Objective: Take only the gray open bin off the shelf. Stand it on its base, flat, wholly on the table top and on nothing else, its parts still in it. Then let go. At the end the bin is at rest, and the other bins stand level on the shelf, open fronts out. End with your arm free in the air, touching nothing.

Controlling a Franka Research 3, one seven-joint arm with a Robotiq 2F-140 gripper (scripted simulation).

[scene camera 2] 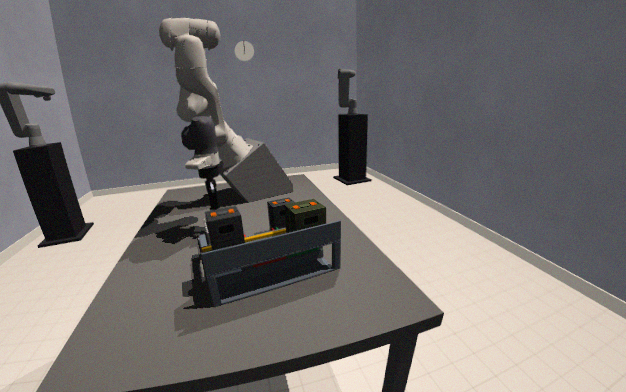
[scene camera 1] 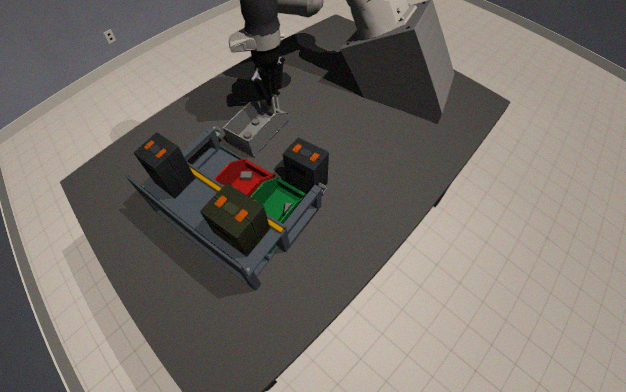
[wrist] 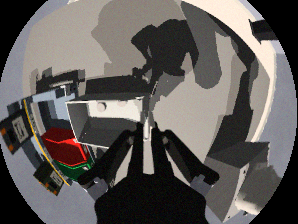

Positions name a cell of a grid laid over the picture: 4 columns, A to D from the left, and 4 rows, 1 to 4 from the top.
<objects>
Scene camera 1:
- gripper: B2
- green bin: B2
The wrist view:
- gripper: B3
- gray open bin: B3
</objects>
